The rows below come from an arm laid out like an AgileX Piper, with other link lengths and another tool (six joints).
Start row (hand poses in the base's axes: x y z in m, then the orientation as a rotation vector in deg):
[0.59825, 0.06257, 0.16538, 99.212, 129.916, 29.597]
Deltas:
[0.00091, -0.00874, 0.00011, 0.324, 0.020, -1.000]
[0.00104, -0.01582, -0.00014, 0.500, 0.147, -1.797]
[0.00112, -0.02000, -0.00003, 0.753, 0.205, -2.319]
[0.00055, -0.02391, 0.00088, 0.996, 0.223, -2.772]
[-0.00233, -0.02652, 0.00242, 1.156, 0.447, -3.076]
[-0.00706, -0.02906, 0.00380, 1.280, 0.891, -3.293]
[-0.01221, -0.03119, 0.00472, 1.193, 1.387, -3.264]
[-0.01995, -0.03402, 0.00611, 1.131, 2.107, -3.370]
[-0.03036, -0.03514, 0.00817, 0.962, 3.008, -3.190]
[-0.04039, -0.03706, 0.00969, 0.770, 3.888, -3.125]
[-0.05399, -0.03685, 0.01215, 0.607, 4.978, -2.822]
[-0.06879, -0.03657, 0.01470, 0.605, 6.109, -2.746]
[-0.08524, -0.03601, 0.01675, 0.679, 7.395, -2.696]
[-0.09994, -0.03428, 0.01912, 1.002, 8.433, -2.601]
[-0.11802, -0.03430, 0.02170, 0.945, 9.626, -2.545]
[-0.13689, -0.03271, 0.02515, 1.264, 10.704, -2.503]
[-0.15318, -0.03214, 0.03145, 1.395, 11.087, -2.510]
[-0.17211, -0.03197, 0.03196, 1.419, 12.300, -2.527]
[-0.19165, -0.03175, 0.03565, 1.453, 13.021, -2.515]
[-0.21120, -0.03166, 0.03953, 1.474, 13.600, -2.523]
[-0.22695, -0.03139, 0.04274, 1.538, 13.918, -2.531]
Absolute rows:
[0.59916, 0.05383, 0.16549, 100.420, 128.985, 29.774]
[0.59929, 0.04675, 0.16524, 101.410, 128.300, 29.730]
[0.59937, 0.04257, 0.16535, 102.105, 127.847, 29.887]
[0.59880, 0.03866, 0.16626, 102.697, 127.432, 30.076]
[0.59592, 0.03605, 0.16780, 103.232, 127.293, 30.040]
[0.59119, 0.03351, 0.16918, 103.805, 127.384, 29.811]
[0.58604, 0.03138, 0.17010, 104.059, 127.733, 29.335]
[0.57830, 0.02855, 0.17149, 104.611, 128.096, 28.688]
[0.56789, 0.02743, 0.17355, 104.934, 128.855, 27.826]
[0.55786, 0.02551, 0.17507, 105.346, 129.476, 26.921]
[0.54426, 0.02572, 0.17753, 105.660, 130.480, 25.928]
[0.52946, 0.02600, 0.18008, 106.311, 131.294, 25.044]
[0.51301, 0.02656, 0.18213, 107.126, 132.188, 24.114]
[0.49831, 0.02829, 0.18450, 107.858, 133.000, 23.692]
[0.48023, 0.02827, 0.18708, 108.536, 133.815, 22.653]
[0.46136, 0.02986, 0.19053, 109.348, 134.592, 22.165]
[0.44507, 0.03043, 0.19683, 109.669, 134.847, 22.008]
[0.42614, 0.03060, 0.19734, 110.475, 135.600, 21.013]
[0.40660, 0.03082, 0.20103, 110.941, 136.072, 20.445]
[0.38705, 0.03091, 0.20491, 111.329, 136.430, 19.974]
[0.37130, 0.03118, 0.20812, 111.574, 136.630, 19.780]

